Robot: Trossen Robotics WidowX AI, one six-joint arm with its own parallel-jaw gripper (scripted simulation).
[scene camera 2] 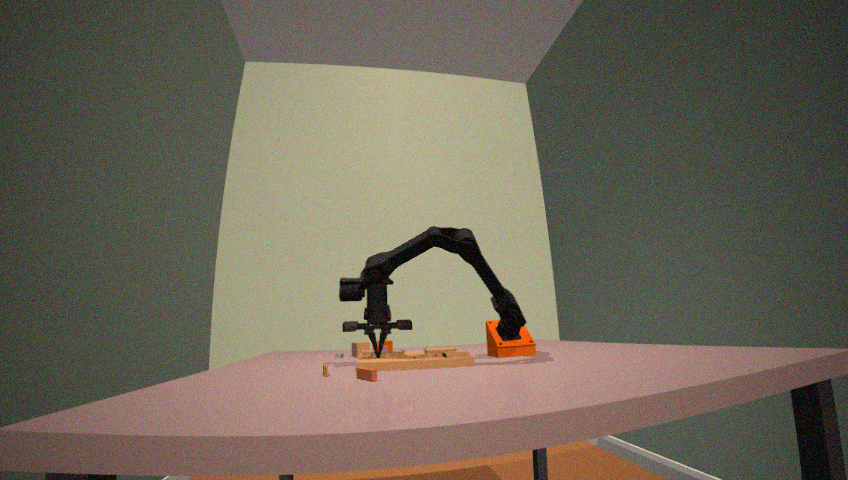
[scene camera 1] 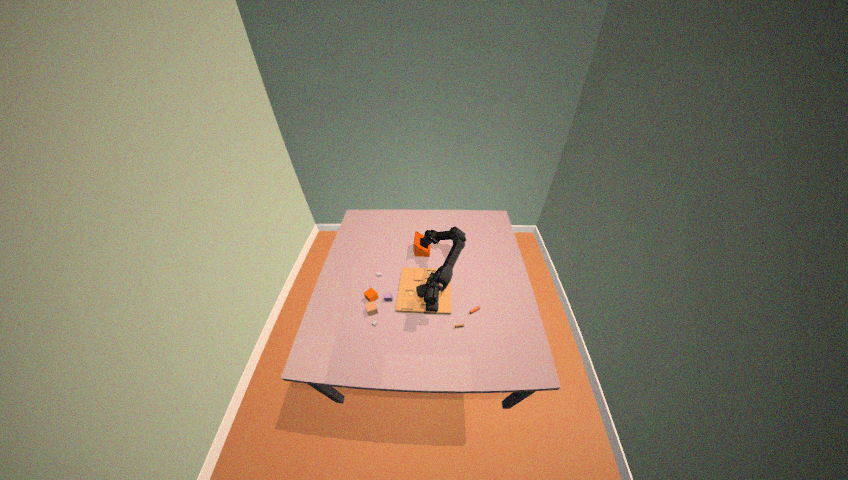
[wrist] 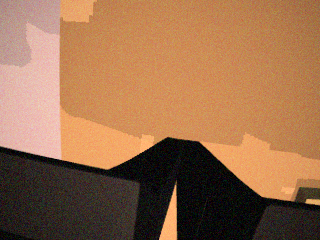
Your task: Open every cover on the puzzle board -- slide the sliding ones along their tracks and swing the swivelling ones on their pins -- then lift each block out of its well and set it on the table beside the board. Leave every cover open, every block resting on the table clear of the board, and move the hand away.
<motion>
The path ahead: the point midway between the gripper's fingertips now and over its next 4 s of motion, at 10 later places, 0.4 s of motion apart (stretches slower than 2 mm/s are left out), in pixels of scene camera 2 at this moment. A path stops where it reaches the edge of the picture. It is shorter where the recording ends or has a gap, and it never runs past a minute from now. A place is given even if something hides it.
My gripper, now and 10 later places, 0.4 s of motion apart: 378,357; 377,353; 377,347; 377,342; 388,336; 409,331; 429,330; 437,330; 445,332; 450,333; 450,333
</motion>
